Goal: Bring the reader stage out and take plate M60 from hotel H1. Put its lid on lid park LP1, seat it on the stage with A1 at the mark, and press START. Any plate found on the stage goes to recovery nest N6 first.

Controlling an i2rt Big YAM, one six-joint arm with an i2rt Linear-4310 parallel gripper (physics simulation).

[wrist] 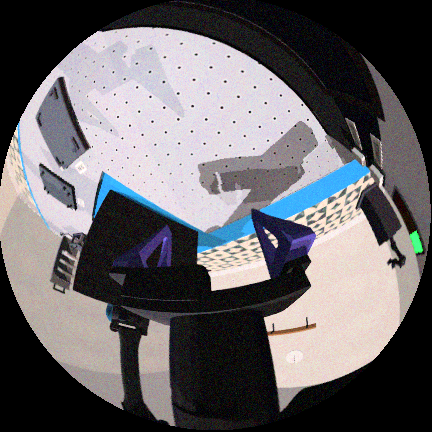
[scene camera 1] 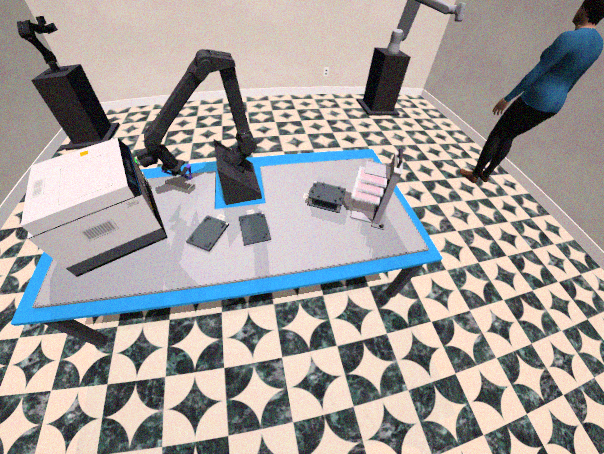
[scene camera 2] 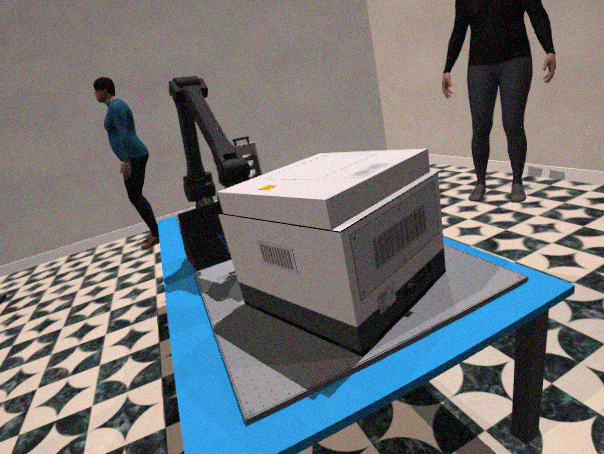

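Pixels of known places: gripper, fingertip midpoint: (wrist: 208,221) (scene camera 1: 183,177); arm's base, link origin: (scene camera 1: 232,161) (scene camera 2: 212,219).
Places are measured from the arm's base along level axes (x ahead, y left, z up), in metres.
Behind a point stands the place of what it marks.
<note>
The white reader (scene camera 1: 75,185) @[x 0.297, y -0.542, z 0.186 m] (scene camera 2: 295,250) @[x 0.087, y -0.701, z 0.074 m] stands at one end of the table; no stage shows outside it. Its dark front (wrist: 310,65) fills the upper right of the wrist view. My gripper (scene camera 1: 186,171) @[x 0.029, y -0.248, z -0.041 m] (wrist: 208,221) @[x 0.029, y -0.248, z -0.041 m] is open and empty, above the back of the table beside the reader's front. The hotel (scene camera 1: 385,200) @[x 0.383, y 0.640, z 0.026 m] (wrist: 64,262) stands at the far end with several pink-white plates; their labels are unreadable. The flat dark nest N6 (scene camera 1: 207,233) @[x 0.334, y -0.133, z -0.123 m] (wrist: 62,122) @[x 0.301, y -0.160, z -0.123 m] is nearest the reader, beside its label. A similar dark nest (scene camera 1: 255,228) @[x 0.335, y 0.079, z -0.125 m] (wrist: 57,185) @[x 0.313, y 0.043, z -0.125 m] has an unreadable label.
A raised dark fixture (scene camera 1: 326,196) @[x 0.228, y 0.430, z -0.075 m] stands between the arm base and the hotel. The black arm base (scene camera 1: 237,182) @[x 0.140, y 0.019, z -0.016 m] (wrist: 130,250) rises behind the nests. A green light (wrist: 416,242) shows at the right of the wrist view. A person in blue (scene camera 1: 560,70) (scene camera 2: 122,127) stands beyond the table.
</note>
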